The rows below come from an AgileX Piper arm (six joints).
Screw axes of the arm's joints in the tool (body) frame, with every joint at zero. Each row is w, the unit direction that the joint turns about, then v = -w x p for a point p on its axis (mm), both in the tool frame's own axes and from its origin. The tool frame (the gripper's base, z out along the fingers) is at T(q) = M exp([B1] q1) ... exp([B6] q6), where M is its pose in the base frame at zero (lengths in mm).
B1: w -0.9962 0 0.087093 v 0 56.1 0
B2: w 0 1 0 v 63.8 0 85
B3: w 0 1 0 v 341.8 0 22
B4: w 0 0 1 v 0 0 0
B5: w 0 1 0 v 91 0 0
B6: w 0 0 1 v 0 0 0
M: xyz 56.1 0 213.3 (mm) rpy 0 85.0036 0 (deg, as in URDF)
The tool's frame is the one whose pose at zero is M.
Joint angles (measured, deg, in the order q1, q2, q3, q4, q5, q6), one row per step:
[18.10, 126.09, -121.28, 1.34, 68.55, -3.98]
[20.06, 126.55, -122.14, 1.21, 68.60, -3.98]
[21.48, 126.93, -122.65, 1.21, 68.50, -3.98]
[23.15, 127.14, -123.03, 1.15, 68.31, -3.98]
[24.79, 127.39, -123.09, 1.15, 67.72, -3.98]
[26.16, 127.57, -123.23, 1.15, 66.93, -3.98]
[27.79, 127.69, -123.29, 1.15, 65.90, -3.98]
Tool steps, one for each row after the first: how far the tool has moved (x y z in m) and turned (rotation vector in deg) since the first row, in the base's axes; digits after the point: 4 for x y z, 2 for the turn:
[-0.0035, 0.0161, 0.0004, -0.01, -0.37, 1.96]
[-0.0063, 0.0278, -0.0003, 0.07, -0.59, 3.38]
[-0.0106, 0.0413, 0.0000, 0.15, -0.95, 5.04]
[-0.0149, 0.0546, -0.0015, 0.31, -1.32, 6.67]
[-0.0184, 0.0659, -0.0018, 0.61, -2.01, 8.02]
[-0.0231, 0.0792, -0.0019, 1.02, -2.89, 9.63]

